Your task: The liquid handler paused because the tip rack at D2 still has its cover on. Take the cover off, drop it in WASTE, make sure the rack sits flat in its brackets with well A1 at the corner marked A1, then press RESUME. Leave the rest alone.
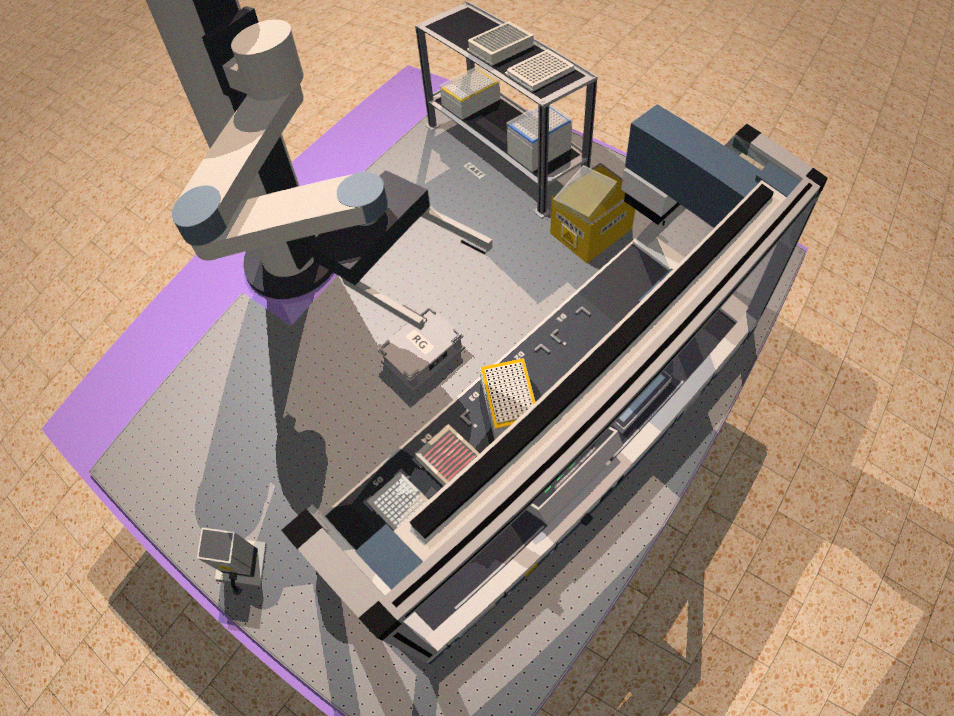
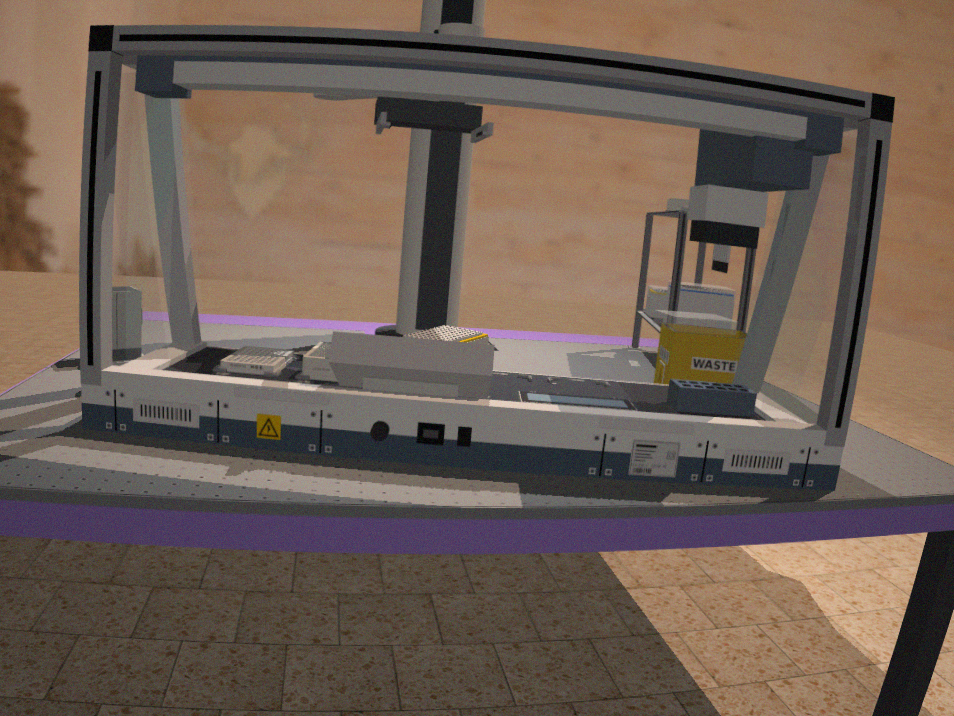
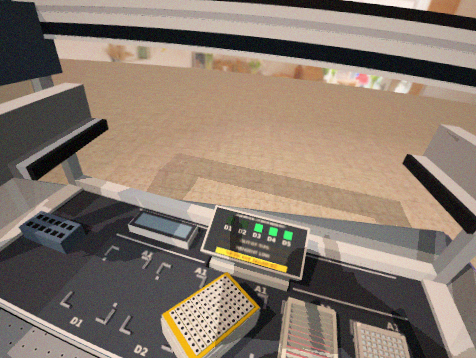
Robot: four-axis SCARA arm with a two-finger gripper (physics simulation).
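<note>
The tip rack, white with a yellow rim, stands turned askew across the D2 and D3 positions, out of line with the corner brackets, and looks tilted. Its tip holes show with no cover over them. A clear box-like piece sits at the top of the yellow WASTE bin. My gripper is open and empty, high on the bench side of the deck. The status screen shows D3, D4 and D5 green, D1 and D2 dark, and a yellow bar. I cannot make out RESUME.
A red-striped plate stands at D4 and a white plate at D5. The RG block stands on the bench. The gantry beam spans the deck; its blue head is near WASTE. A cart stands behind.
</note>
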